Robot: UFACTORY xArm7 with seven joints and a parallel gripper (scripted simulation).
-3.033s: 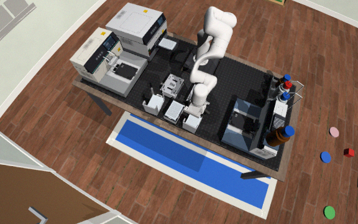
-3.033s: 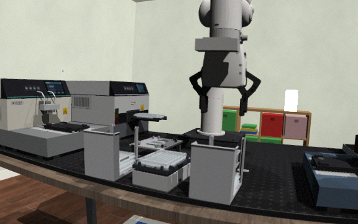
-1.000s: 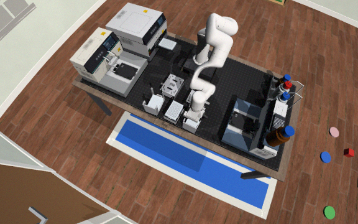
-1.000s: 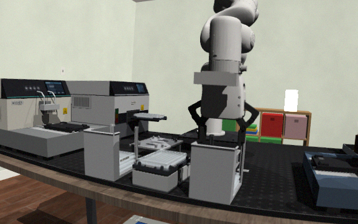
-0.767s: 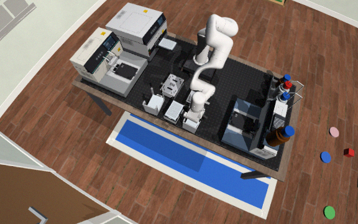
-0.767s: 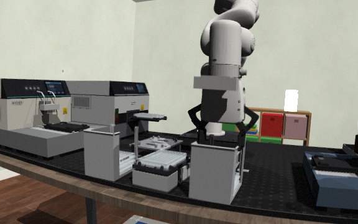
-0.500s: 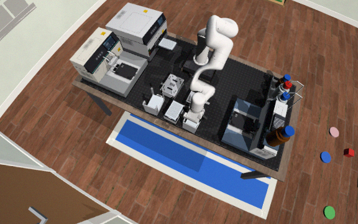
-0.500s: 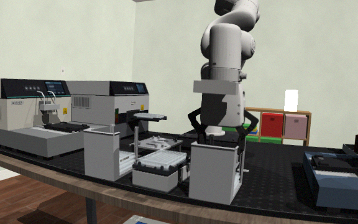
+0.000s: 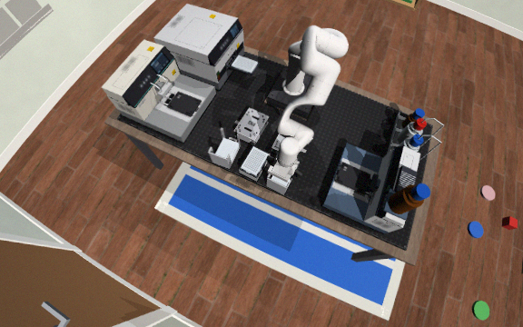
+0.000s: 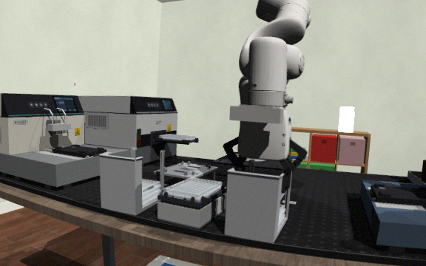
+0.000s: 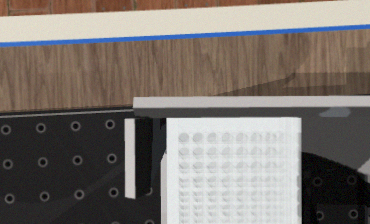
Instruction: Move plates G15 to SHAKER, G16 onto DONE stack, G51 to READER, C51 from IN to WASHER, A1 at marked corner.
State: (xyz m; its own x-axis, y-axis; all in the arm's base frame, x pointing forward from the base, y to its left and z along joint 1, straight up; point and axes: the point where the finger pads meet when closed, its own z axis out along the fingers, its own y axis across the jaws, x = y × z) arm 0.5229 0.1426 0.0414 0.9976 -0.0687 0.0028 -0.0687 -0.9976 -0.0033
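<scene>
Right now the plate C51 is 7 cm below my hand. From my hand the other things lie so: reader's dark tray 52 cm behind, 44 cm to the right, 1 cm above; washer nest 63 cm to the right, 15 cm behind, 1 cm below; DONE label 31 cm to the right, 10 cm behind, 9 cm below.
</scene>
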